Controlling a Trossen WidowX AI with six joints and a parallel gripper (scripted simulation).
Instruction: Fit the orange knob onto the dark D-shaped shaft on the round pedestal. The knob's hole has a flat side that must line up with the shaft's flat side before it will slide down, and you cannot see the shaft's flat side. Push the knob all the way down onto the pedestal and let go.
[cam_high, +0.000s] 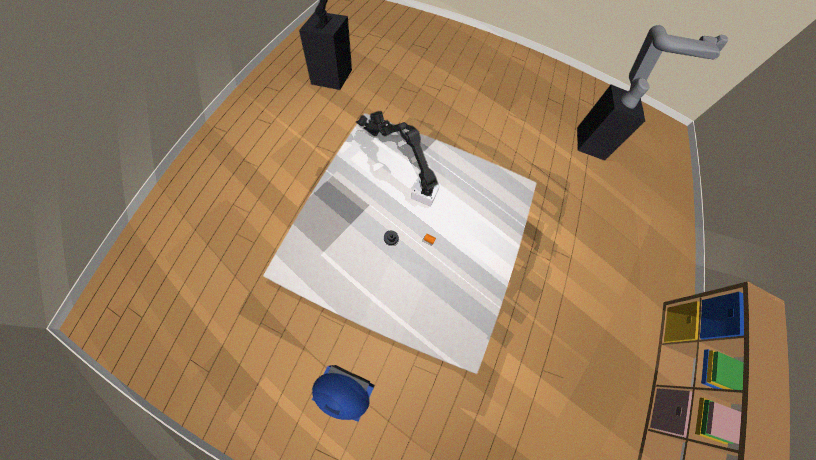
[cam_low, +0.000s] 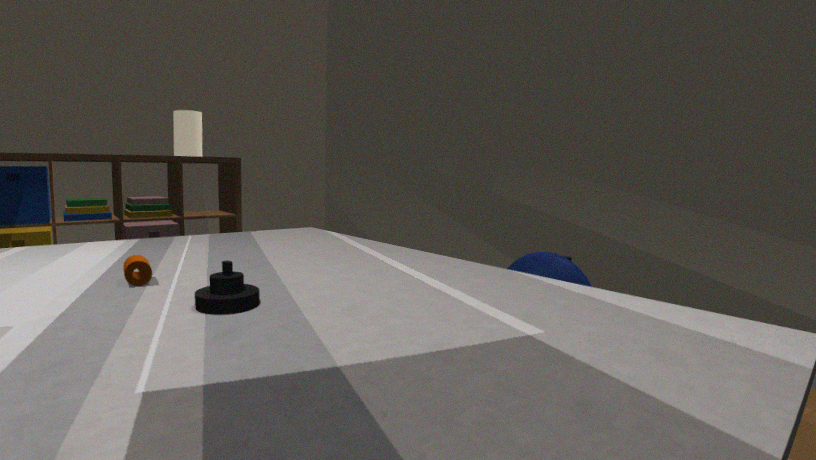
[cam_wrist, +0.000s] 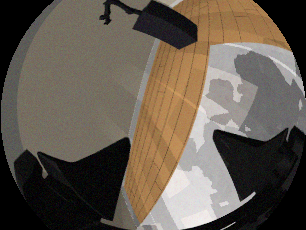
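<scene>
The orange knob lies 63 cm to the left of my gripper tip, 61 cm ahead of it and 8 cm below it. The rest, counted from my gripper tip: dark pedestal: 66 cm ahead, 42 cm to the left, 7 cm below.
</scene>
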